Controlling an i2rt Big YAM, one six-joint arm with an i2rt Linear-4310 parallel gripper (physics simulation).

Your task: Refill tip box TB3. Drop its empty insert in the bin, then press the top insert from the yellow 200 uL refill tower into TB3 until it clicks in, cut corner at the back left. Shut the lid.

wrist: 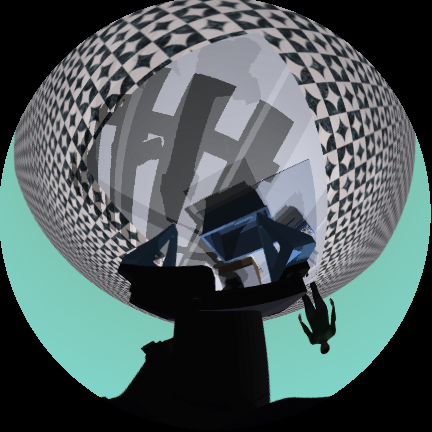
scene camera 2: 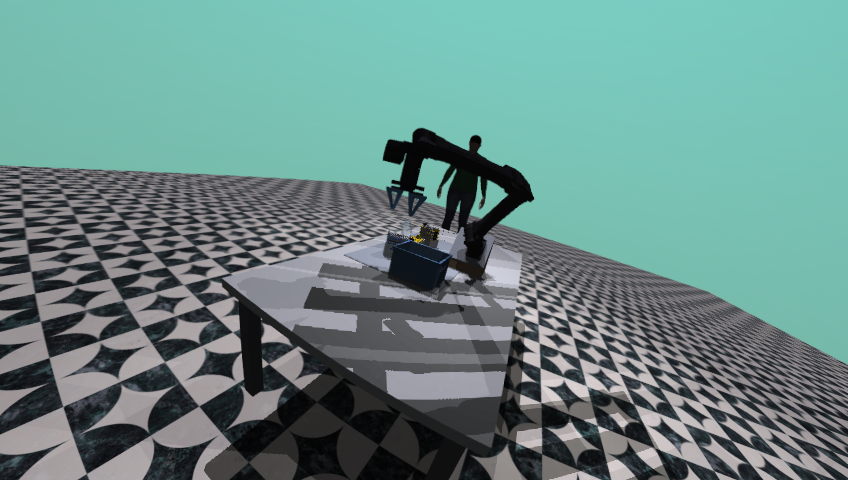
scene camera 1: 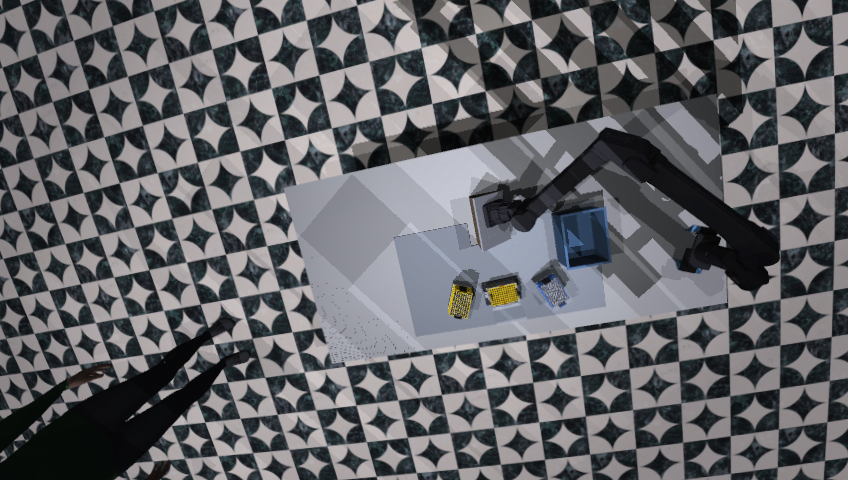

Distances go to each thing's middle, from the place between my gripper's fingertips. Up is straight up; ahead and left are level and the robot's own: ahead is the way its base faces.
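Labels:
There is the blue bin (scene camera 1: 581, 235), and measured from my hand it sits 23 cm below, 22 cm to the right and 4 cm behind.

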